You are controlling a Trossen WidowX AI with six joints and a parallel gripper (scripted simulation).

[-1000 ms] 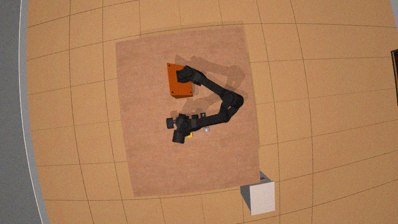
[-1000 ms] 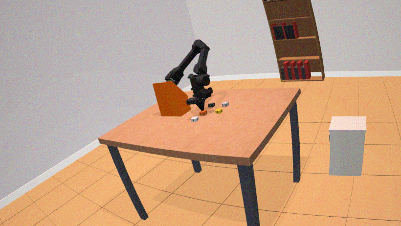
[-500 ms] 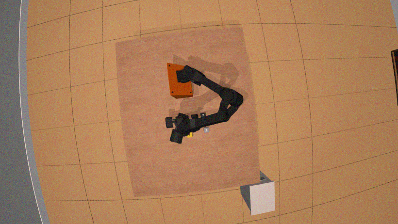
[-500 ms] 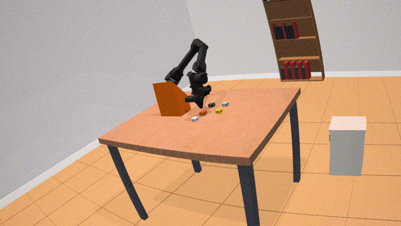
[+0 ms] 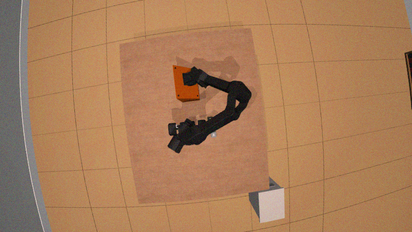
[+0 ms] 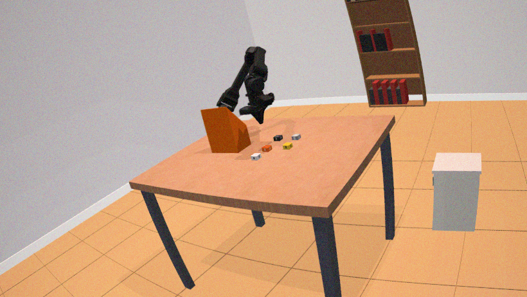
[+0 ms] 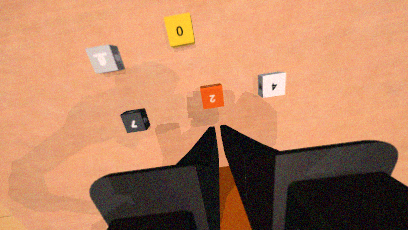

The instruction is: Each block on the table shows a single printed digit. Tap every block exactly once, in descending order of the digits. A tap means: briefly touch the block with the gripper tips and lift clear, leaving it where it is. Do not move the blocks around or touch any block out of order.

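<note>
Now: the yellow block 9 cm ahead of my gripper tip, 2 cm to the left of it and 11 cm below it. Round my gripper tip: black block: 2 cm behind, 13 cm to the left, 11 cm below; orange block: 11 cm below; white block: 9 cm to the right, 11 cm below.
</note>
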